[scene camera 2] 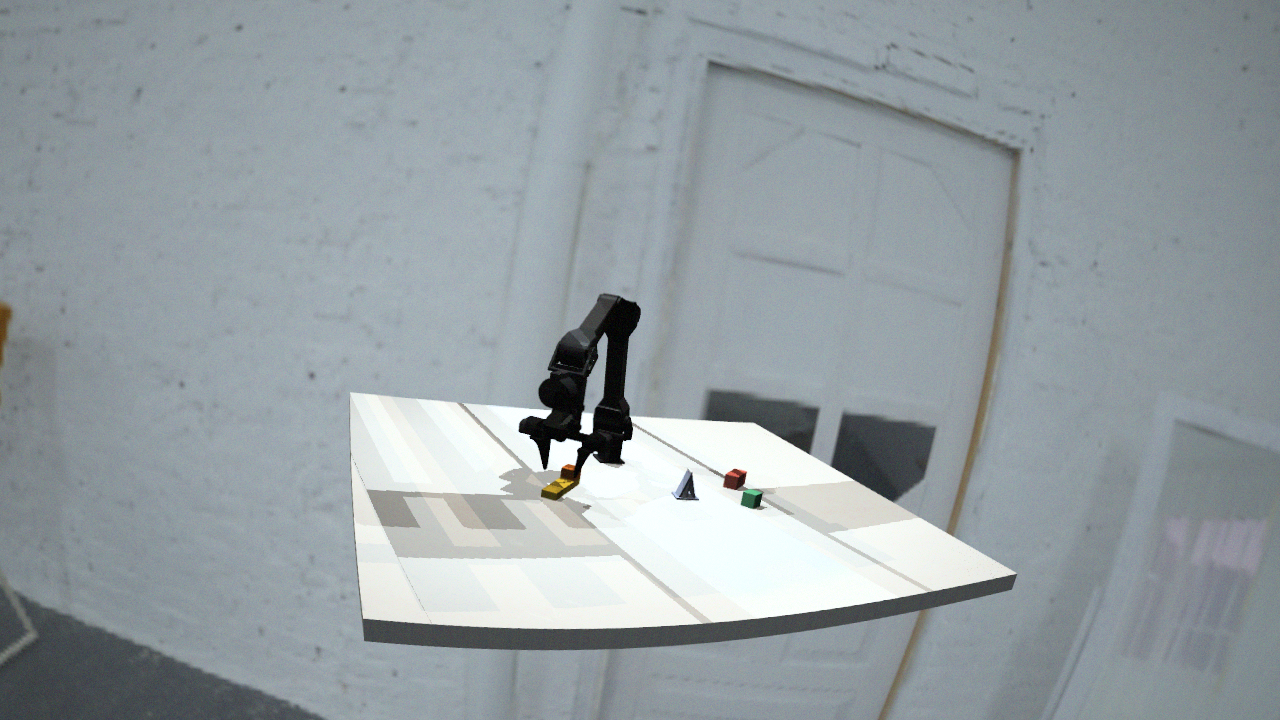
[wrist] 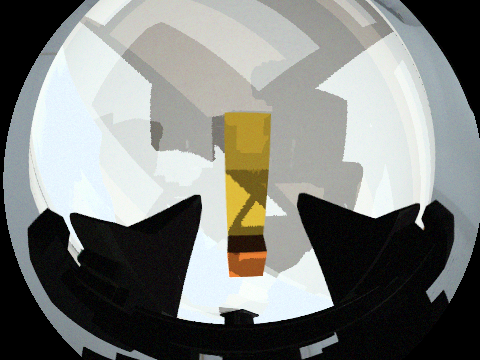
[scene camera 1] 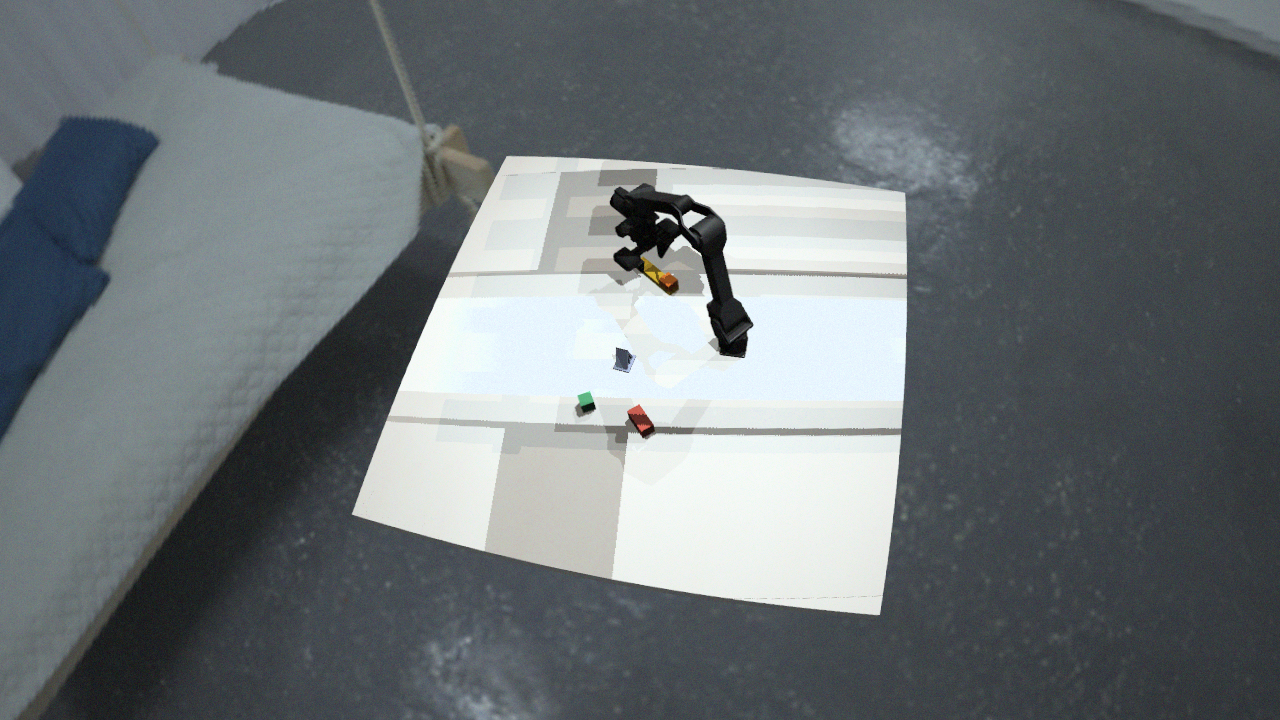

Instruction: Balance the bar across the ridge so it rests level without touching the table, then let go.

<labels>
my gripper: scene camera 2 559,473; wrist; scene camera 1
same spot on my gripper: [wrist: 355,252] = [scene camera 1: 659,243]
</labels>
